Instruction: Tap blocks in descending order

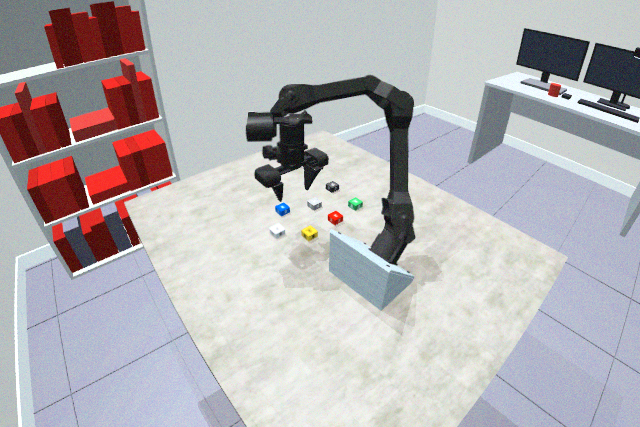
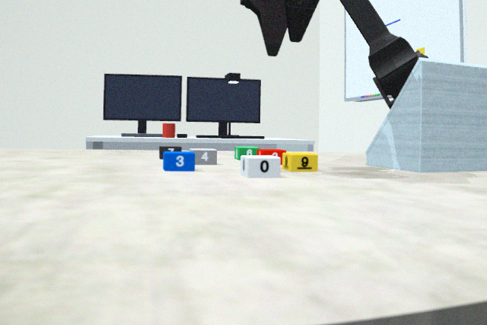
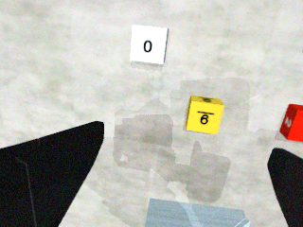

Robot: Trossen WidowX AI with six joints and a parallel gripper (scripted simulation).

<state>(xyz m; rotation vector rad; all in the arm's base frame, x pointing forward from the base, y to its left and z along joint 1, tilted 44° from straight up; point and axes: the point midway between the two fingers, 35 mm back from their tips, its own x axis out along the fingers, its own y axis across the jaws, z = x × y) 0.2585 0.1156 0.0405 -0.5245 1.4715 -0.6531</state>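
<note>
Right now my gripper tip is 30 mm past the yellow block, 20 mm to the left of it and 120 mm above it. From my gripper tip the other things lie so: blue block: 100 mm ahead, 40 mm to the right, 120 mm below; then white block: 40 mm ahead, 40 mm to the left, 120 mm below; then red block: 30 mm behind, 120 mm to the right, 120 mm below.
</note>
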